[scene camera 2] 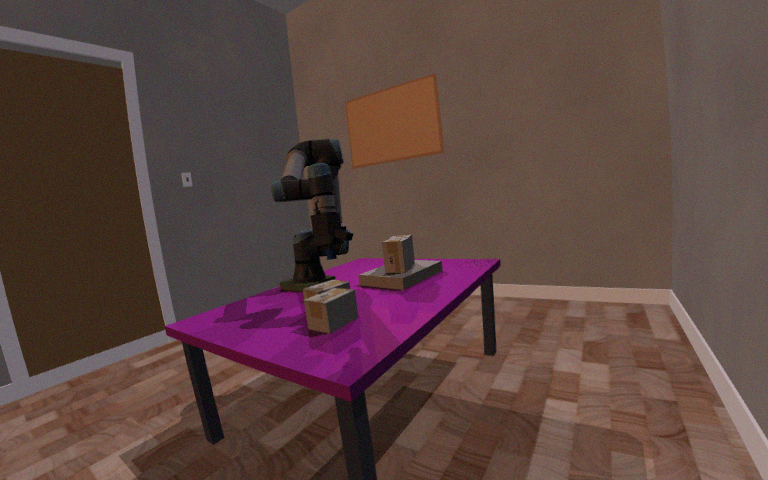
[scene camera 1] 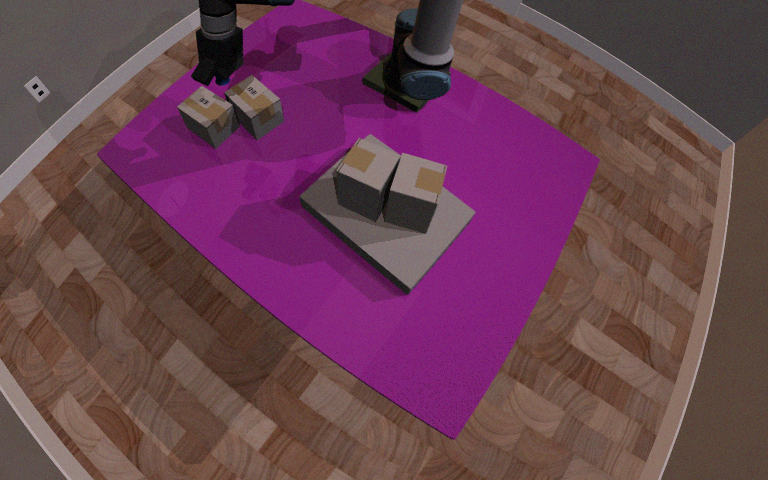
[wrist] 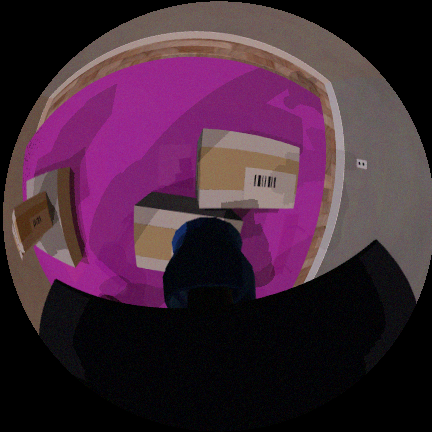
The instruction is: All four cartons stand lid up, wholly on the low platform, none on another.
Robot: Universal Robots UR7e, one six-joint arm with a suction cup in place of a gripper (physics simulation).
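Pixels of known places: end effector, tool point: (scene camera 2: 332,259) (scene camera 1: 222,80) (wrist: 206,248); arm's base, origin of the base link: (scene camera 2: 309,278).
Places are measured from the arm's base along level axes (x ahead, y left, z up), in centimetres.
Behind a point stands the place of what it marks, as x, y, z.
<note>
Two cartons (scene camera 1: 365,175) @[44.2, 15.5, 15.4] (scene camera 1: 415,190) @[41.3, 24.9, 15.4] stand side by side, taped faces up, at the back of the low grey platform (scene camera 1: 405,252) @[47.4, 28.6, 1.9] (scene camera 2: 399,278) @[48.4, 2.5, 1.6] (wrist: 44,241) @[32.5, 20.7, 1.9]; scene camera 2 shows them as one block (scene camera 2: 397,252) @[44.1, 10.2, 10.7], and the wrist view shows one (wrist: 31,219). Two more cartons stand on the purple table, touching, label side up: one (scene camera 1: 206,114) @[47.4, -32.1, 6.4] (scene camera 2: 330,310) @[50.2, -40.6, 3.6] (wrist: 247,169) @[45.8, -34.0, 6.4] at the far left, the other (scene camera 1: 254,106) @[38.5, -22.7, 6.4] (scene camera 2: 325,286) @[37.4, -28.2, 6.5] (wrist: 151,238) @[37.5, -22.4, 6.4] next to it. My suction cup (scene camera 1: 221,81) (scene camera 2: 330,253) (wrist: 207,241) hangs a little above the second one's edge and carries nothing.
The robot base (scene camera 1: 420,77) @[18.5, 11.5, 20.1] stands at the back of the purple table (scene camera 1: 488,289) @[41.9, 48.4, -3.0] (scene camera 2: 271,346) @[40.0, -55.4, -2.9], behind the platform. The table edge lies close to the left of the two loose cartons. A wooden floor surrounds the table.
</note>
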